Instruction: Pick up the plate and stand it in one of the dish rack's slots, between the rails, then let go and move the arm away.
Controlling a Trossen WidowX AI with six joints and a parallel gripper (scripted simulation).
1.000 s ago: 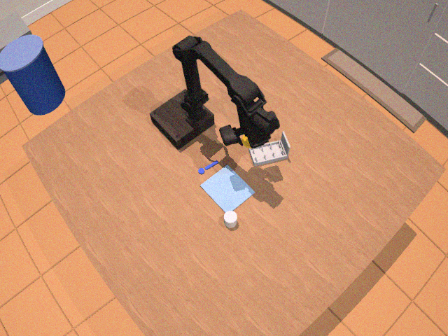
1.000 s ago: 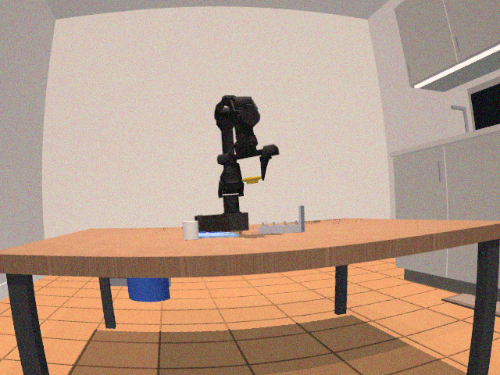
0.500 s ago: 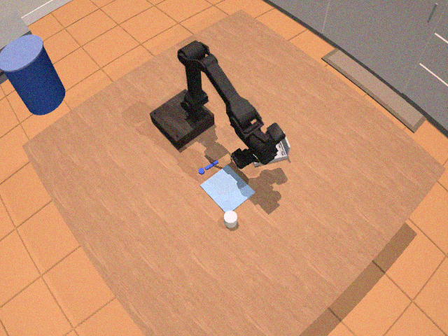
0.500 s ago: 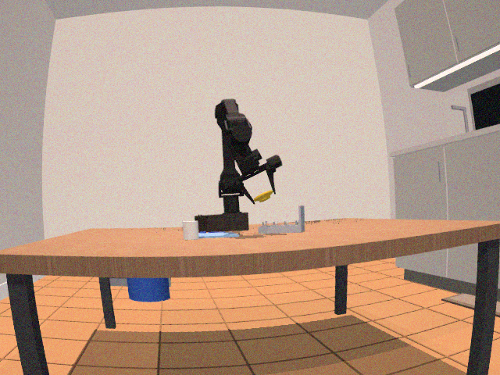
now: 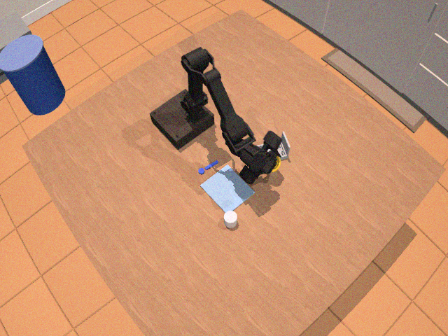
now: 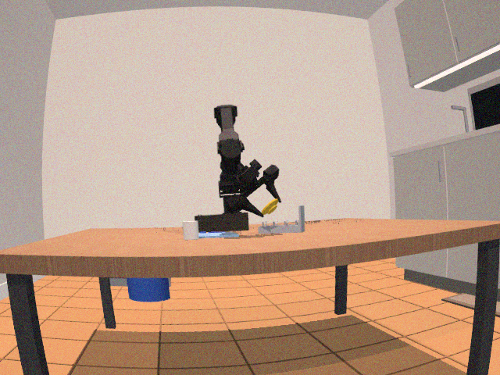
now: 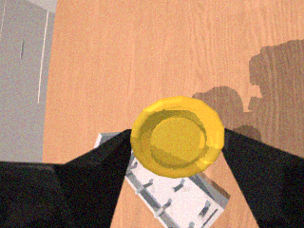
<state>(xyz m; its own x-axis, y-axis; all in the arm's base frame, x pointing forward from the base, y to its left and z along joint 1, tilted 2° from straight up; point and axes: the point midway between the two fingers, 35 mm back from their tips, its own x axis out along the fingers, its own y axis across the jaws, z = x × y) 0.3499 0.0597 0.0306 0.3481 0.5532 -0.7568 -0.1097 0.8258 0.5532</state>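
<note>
The grey dish rack is 80 mm behind my gripper tip, 50 mm below it and 40 mm to the left of it. Also, from my gripper tip: light blue mat: 170 mm to the right, 70 mm below, 60 mm behind; white cup: 240 mm to the right, 50 mm below, 50 mm ahead; yellow plate: 10 mm above.
</note>
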